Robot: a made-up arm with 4 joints. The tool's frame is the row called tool.
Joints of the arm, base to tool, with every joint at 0 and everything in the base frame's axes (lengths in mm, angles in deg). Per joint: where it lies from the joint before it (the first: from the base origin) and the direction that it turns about. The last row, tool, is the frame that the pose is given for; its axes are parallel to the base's.
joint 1: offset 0 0 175.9 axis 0 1 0
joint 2: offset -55.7 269.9 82.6 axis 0 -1 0
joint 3: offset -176.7 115 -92.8 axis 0 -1 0
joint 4: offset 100.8 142.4 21.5 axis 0 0 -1
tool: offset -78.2 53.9 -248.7
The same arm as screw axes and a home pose.
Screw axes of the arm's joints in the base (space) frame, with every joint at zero. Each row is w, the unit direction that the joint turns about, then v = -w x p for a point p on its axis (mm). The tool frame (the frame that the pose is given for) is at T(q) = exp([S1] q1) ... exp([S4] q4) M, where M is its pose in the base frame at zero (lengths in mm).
S1 = (0, 1, 0, -175.9, 0, 0)
S2 = (0, -1, 0, 258.5, 0, 55.7)
S3 = (0, -1, 0, 165.7, 0, 232.4)
S4 = (0, 0, -1, -527.3, -131.6, 0)
M =
1 0 0 -209.8
0 1 0 581.2
0 0 1 -61.5
0 0 0 1

